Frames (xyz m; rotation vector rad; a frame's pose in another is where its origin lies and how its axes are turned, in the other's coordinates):
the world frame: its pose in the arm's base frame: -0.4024 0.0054 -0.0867 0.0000 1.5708 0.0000
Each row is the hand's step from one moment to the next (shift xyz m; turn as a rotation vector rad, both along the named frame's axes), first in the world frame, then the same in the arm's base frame.
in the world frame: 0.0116 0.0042 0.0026 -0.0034 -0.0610 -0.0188
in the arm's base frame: 0.0026 0.0042 -0.0116 -0.0188 -0.0610 0.0034
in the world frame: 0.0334 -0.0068 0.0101 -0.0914 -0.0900 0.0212
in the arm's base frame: 0.0101 -0.0068 -0.0334 0.0212 -0.0900 0.0914
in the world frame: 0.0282 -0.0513 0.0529 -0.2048 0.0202 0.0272
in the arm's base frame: 0.0529 -0.0513 -0.0282 0.0272 0.0202 0.2048
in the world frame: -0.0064 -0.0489 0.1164 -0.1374 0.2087 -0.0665
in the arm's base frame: 0.1164 -0.0489 0.0064 -0.0665 0.2087 0.1374
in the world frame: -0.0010 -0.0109 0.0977 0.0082 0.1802 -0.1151
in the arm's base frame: 0.0977 -0.0109 0.0010 -0.1151 0.1802 -0.0082
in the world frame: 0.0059 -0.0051 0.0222 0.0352 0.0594 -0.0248
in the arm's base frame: 0.0222 -0.0051 -0.0059 -0.0248 0.0594 -0.0352
